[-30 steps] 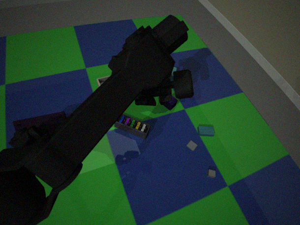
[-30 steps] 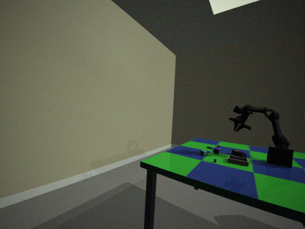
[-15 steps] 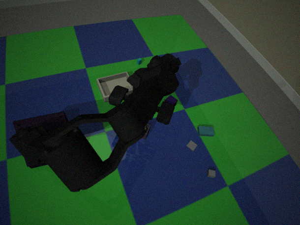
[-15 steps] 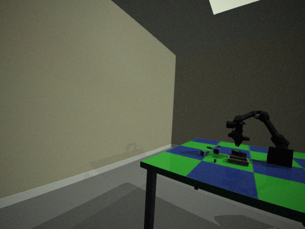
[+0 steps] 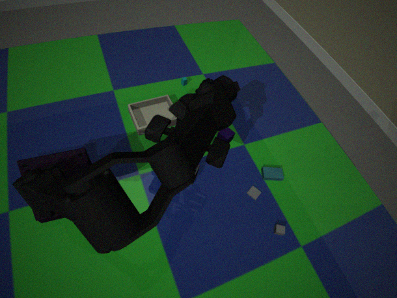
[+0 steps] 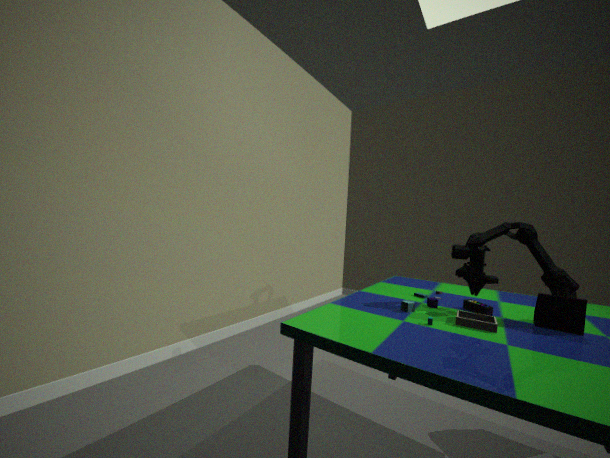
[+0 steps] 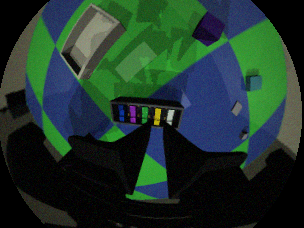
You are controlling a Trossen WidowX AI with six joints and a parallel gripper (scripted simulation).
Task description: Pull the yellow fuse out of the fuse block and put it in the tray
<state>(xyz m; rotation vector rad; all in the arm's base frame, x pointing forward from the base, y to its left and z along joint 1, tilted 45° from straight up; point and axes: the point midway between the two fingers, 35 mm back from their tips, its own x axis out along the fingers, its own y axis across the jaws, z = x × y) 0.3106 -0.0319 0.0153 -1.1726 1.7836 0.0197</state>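
My gripper tip is now 40 mm above the yellow fuse. The rest, counted from my gripper tip: purple cube: 160 mm ahead, 60 mm to the left, 50 mm below; teal block: 240 mm ahead, 100 mm to the right, 60 mm below; grey tray: 210 mm to the left, 70 mm below, 10 mm behind.
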